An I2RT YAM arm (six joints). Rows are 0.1 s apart.
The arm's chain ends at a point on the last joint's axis. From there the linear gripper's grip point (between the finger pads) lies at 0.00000 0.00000 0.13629 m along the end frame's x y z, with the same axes.
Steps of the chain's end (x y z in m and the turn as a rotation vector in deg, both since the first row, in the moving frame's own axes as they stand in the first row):
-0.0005, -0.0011, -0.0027, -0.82, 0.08, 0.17
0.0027, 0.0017, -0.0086, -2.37, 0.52, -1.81
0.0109, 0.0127, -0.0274, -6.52, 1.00, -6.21
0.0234, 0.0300, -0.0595, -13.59, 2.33, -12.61
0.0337, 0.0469, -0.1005, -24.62, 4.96, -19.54
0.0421, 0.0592, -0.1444, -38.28, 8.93, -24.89
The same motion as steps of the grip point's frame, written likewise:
-0.0003, 0.0009, -0.0027, -0.82, 0.08, 0.17
0.0040, 0.0073, -0.0087, -2.37, 0.52, -1.81
0.0141, 0.0280, -0.0283, -6.52, 1.00, -6.21
0.0324, 0.0612, -0.0634, -13.59, 2.33, -12.61
0.0546, 0.1005, -0.1133, -24.62, 4.96, -19.54
0.0798, 0.1362, -0.1747, -38.28, 8.93, -24.89

